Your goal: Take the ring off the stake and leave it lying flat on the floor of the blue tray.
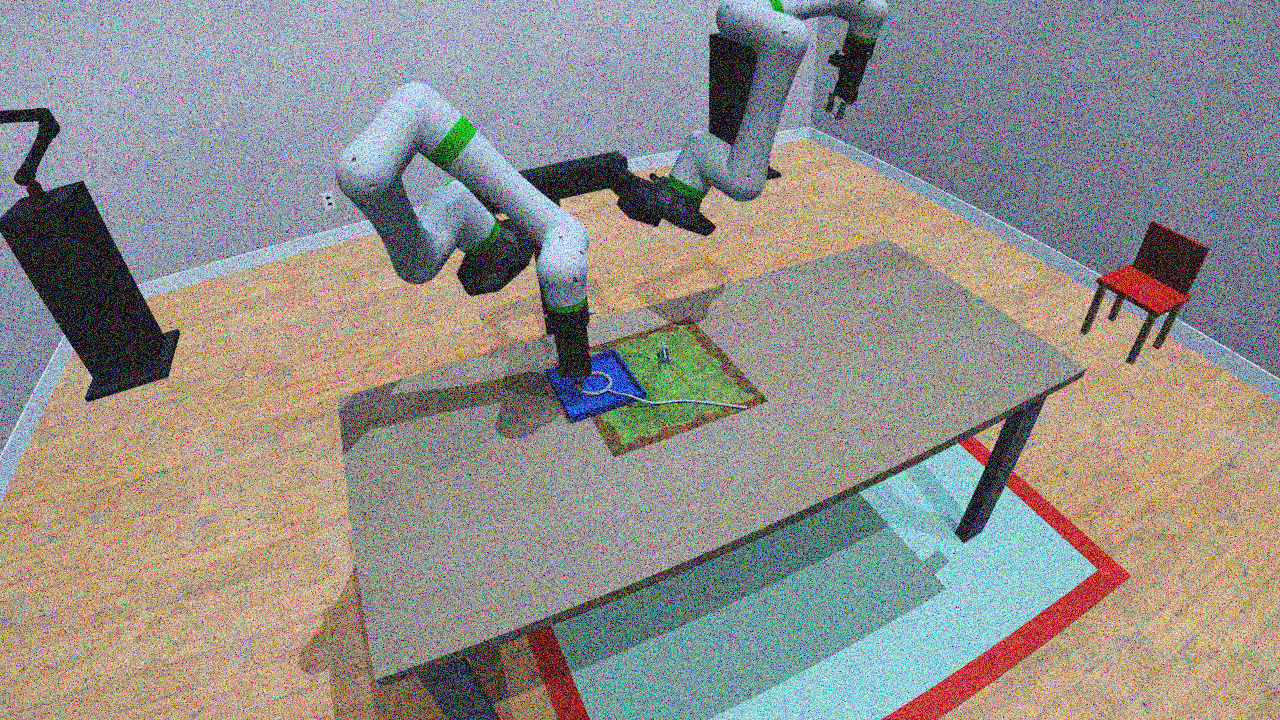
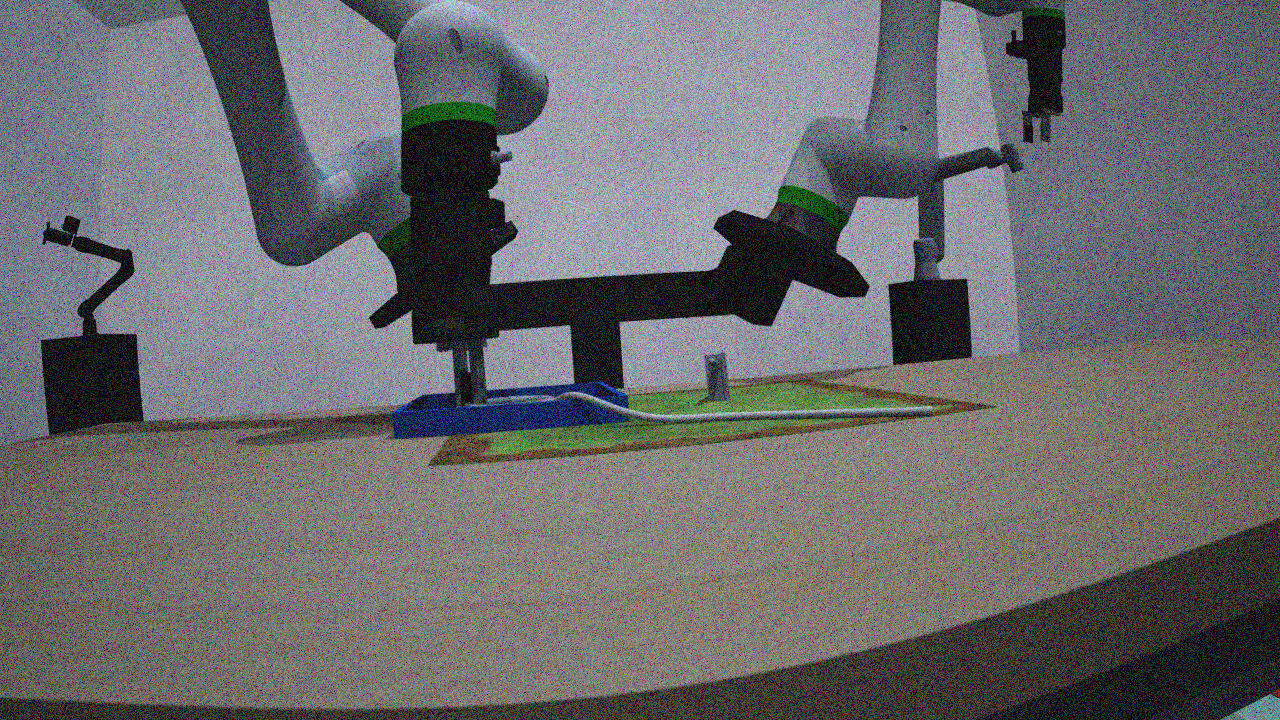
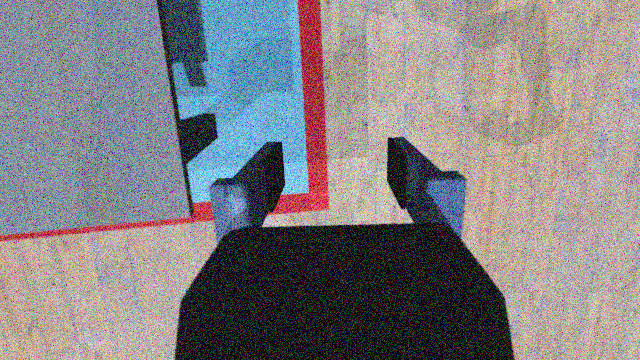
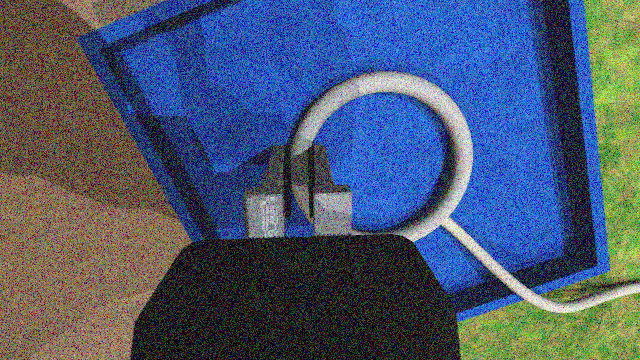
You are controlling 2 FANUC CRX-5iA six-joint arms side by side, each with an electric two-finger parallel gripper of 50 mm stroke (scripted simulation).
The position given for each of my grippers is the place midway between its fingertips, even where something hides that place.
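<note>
Blue tray (image 2: 440, 417), (image 1: 578, 406), (image 4: 205, 97); in image 3, out of frame. My left gripper: (image 2: 1036, 141), (image 1: 833, 115), (image 3: 335, 161). My right gripper: (image 2: 472, 409), (image 1: 578, 385), (image 4: 299, 167).
</note>
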